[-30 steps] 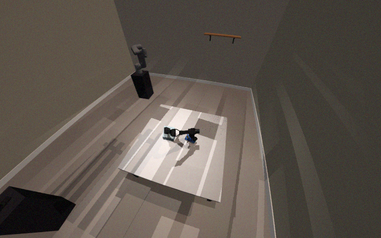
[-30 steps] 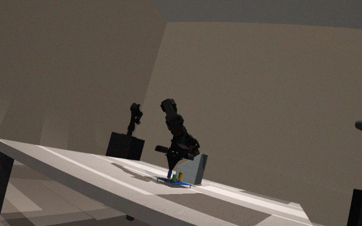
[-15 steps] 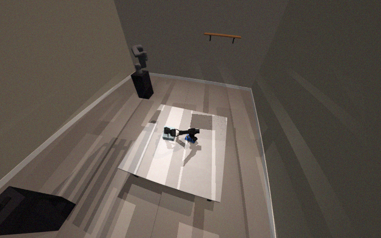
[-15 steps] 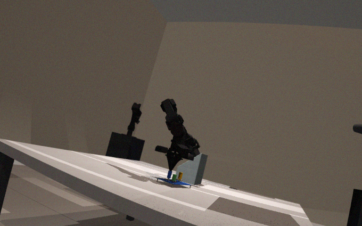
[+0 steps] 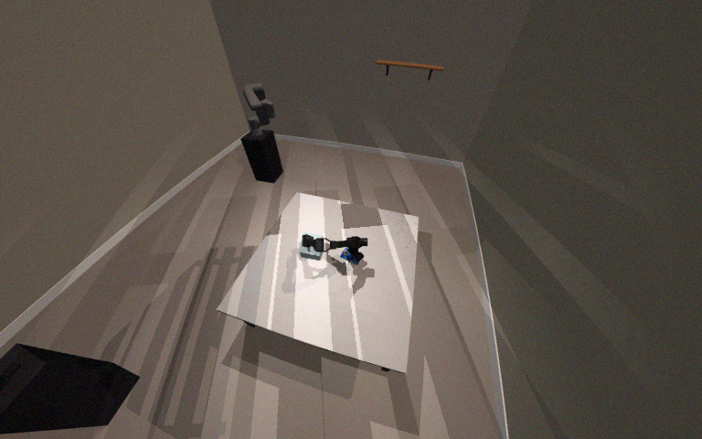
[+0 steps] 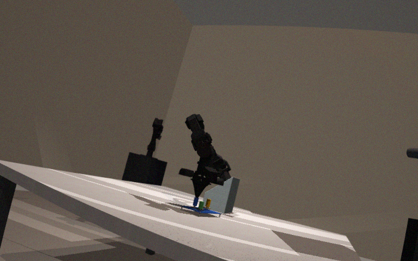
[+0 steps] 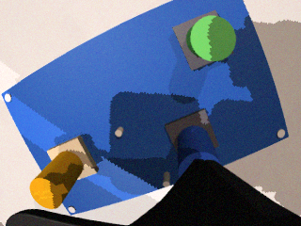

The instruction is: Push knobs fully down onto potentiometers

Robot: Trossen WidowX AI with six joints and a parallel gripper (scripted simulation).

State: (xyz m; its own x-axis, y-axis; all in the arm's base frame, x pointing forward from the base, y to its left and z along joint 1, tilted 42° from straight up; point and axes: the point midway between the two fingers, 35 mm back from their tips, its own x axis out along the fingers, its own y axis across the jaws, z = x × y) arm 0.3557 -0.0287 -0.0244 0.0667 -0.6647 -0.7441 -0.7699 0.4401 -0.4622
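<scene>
My gripper tip is now 1 cm above the blue knob. Round my gripper tip: orange knob: 7 cm behind, 3 cm to the left, 1 cm below.
</scene>
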